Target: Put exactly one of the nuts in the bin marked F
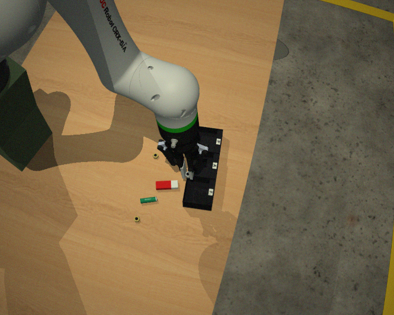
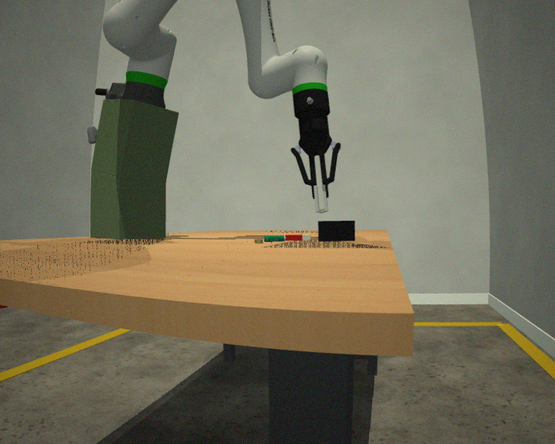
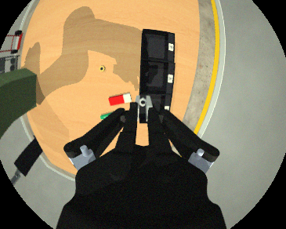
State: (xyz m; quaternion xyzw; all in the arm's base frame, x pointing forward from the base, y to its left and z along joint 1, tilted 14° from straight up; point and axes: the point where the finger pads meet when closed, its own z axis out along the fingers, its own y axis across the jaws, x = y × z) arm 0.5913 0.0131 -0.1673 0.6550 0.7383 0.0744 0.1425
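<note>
Right now my hand is 100 mm past the green battery, 100 mm above it and 80 mm to the left of it. The rest, counted from my hand: grey nut 30 mm below.
</note>
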